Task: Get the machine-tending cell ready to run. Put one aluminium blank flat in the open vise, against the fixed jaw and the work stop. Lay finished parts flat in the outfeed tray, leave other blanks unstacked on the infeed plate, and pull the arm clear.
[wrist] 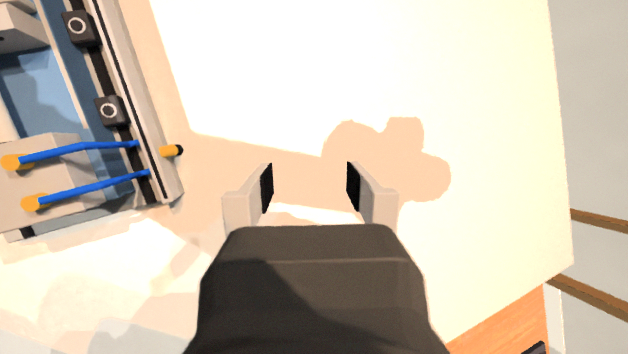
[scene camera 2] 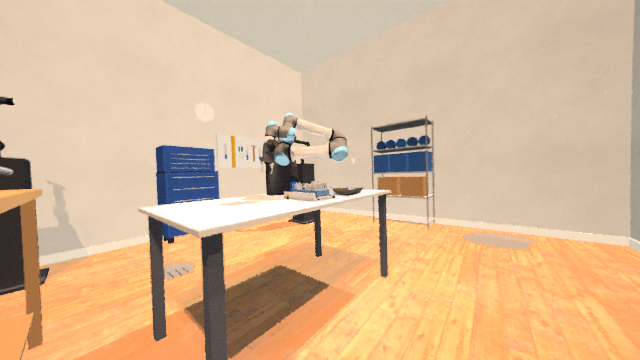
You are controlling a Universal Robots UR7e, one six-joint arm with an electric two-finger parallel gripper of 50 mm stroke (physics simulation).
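Places are measured from the arm's base along level axes (x ahead, y left, z up), in metres.
Pixels of known places: gripper, fingertip midpoint: (wrist: 309, 177) (scene camera 2: 266, 172).
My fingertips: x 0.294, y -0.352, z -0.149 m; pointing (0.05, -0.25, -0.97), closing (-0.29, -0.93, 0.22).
Observation:
For each thing: its top centre in the pictures, then the offset to it from my fingertips. "*": a spot on its surface instead. Level surfaces: height alone.
- table top, surface height: dz -0.179 m
- vise assembly, top centre: (scene camera 2: 308, 183) dx +0.158, dy +0.214, dz -0.080 m
- grey block, top centre: (wrist: 8, 187) dx +0.063, dy +0.227, dz -0.083 m
- dark shallow dish, top centre: (scene camera 2: 338, 188) dx +0.156, dy +0.554, dz -0.137 m
- yellow peg, surface spot: (wrist: 169, 150) * dx +0.055, dy +0.117, dz -0.141 m
My gripper (wrist: 309, 177) is open and empty, with its two black-padded fingers apart above the table top (wrist: 480, 90) (scene camera 2: 200, 215). In the scene view the arm is folded above the far part of the table, and its fingers are too small to make out. The vise assembly (scene camera 2: 310, 192) stands on the table there. In the wrist view it shows in part at the left, beside the gripper: a grey block (wrist: 60, 175) with two blue hoses, blue parts and a pale side rail. Blanks, finished parts, the outfeed tray and the infeed plate cannot be made out.
A dark shallow dish (scene camera 2: 348, 191) lies right of the vise assembly. A yellow peg (wrist: 169, 150) with a black tip sticks out from the rail. A blue tool cabinet (scene camera 2: 186, 185) and a shelf rack (scene camera 2: 427, 170) stand behind. The table's edge runs down the wrist view's right side.

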